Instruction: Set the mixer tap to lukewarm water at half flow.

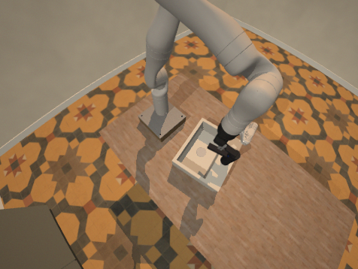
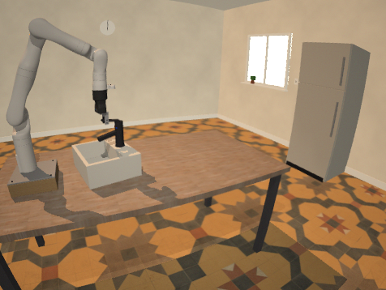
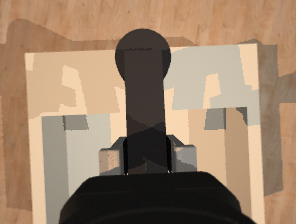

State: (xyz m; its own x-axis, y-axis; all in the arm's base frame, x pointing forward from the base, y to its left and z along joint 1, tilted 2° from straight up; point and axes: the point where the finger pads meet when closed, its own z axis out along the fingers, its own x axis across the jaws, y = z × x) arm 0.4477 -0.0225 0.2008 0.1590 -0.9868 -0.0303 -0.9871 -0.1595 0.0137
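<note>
The black lever lies 30 mm ahead of my hand. Also, from my hand: sink basin 40 mm behind, 10 mm to the right, 240 mm below; then black mixer tap 50 mm ahead, 10 mm to the left, 50 mm below.
</note>
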